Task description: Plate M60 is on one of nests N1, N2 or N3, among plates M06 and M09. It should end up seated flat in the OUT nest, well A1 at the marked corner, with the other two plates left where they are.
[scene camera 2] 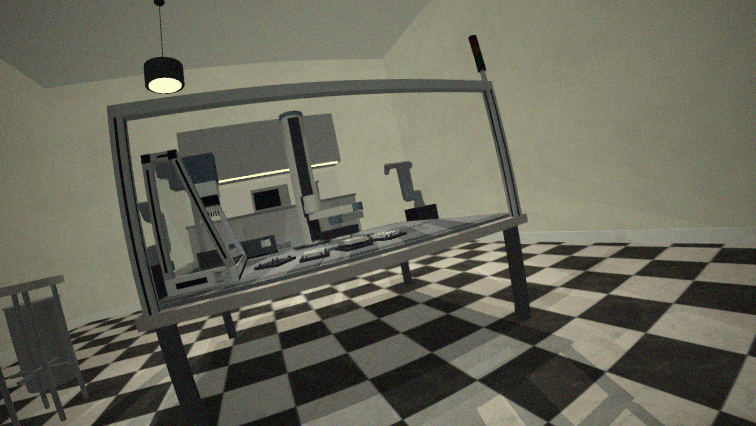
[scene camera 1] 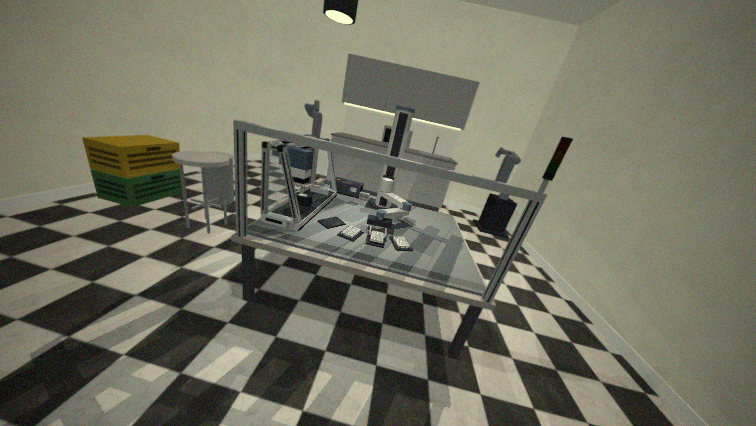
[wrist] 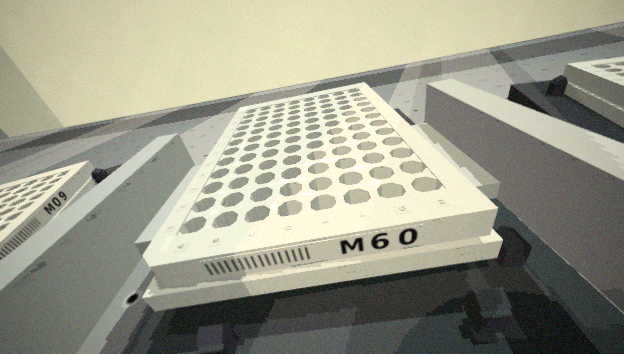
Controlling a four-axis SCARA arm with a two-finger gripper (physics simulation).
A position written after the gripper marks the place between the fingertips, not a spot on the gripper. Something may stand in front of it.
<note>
In view: the gripper (wrist: 303, 132), an OUT nest (wrist: 528, 292) and a nest N2 (wrist: 547, 97).
</note>
